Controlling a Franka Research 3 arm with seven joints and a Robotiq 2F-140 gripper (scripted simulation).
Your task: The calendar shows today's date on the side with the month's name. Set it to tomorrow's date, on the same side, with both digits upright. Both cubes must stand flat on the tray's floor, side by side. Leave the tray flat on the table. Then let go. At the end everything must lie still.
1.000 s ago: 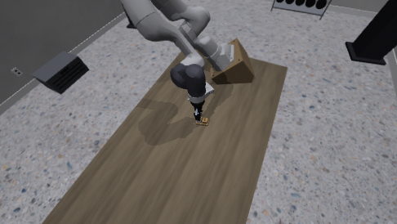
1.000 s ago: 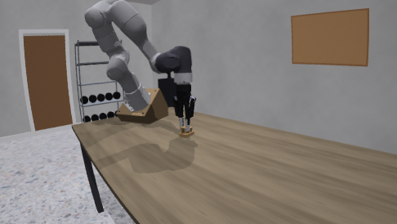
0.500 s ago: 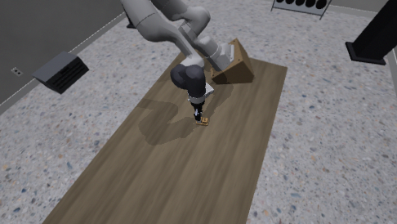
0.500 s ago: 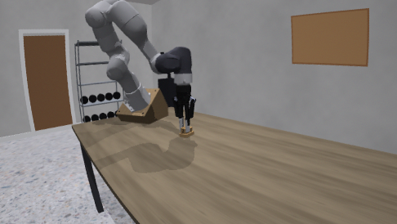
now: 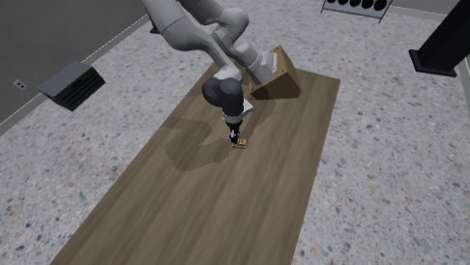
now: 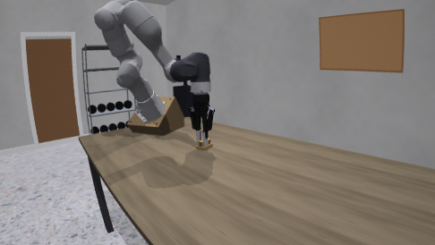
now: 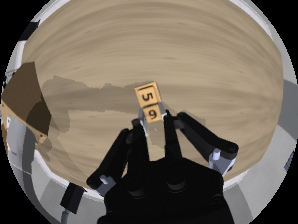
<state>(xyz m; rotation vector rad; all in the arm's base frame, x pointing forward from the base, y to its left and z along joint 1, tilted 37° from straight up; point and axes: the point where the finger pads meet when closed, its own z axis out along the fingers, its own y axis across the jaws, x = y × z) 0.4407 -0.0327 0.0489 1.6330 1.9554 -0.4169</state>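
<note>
The cube lies 30 mm below my hand. The rest, counted from my hand: tray 50 mm below, 20 mm to the left.
</note>
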